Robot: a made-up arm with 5 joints. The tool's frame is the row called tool.
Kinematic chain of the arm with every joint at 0, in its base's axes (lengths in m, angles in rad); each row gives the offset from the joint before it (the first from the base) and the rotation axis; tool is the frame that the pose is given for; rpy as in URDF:
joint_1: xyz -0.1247 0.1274 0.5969 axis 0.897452 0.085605 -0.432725
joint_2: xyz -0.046 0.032 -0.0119 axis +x
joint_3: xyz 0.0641 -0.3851 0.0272 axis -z
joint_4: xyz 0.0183 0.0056 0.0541 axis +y
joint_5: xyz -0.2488 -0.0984 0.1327 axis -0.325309 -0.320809 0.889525
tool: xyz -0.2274 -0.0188 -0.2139 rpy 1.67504 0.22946 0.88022
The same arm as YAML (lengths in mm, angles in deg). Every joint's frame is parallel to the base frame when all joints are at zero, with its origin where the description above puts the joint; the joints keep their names.
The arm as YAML. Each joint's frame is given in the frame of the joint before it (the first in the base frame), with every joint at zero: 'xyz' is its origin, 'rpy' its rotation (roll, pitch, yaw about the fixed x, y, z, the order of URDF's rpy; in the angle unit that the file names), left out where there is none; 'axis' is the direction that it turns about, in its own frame. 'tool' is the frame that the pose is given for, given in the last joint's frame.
units:
  length: mm
  angle: deg
joints:
  - name: joint_1
    type: revolute
    origin:
      xyz: [-124.7, 127.4, 596.9]
    axis: [0.897472, 0.085597, -0.432686]
  - name: joint_2
    type: revolute
    origin:
      xyz: [-46.0, 32.0, -11.9]
    axis: [1.0, 0.0, 0.0]
  - name: joint_3
    type: revolute
    origin:
      xyz: [64.1, -385.1, 27.2]
    axis: [0.0, 0.0, -1.0]
  - name: joint_4
    type: revolute
    origin:
      xyz: [18.3, 5.6, 54.1]
    axis: [0.0, 1.0, 0.0]
  - name: joint_5
    type: revolute
    origin:
      xyz: [-248.8, -98.4, 132.7]
    axis: [-0.325309, -0.320809, 0.889525]
tool:
  origin:
    xyz: [-227.4, -18.8, -213.9]
    rpy: [95.97, 13.15, 50.43]

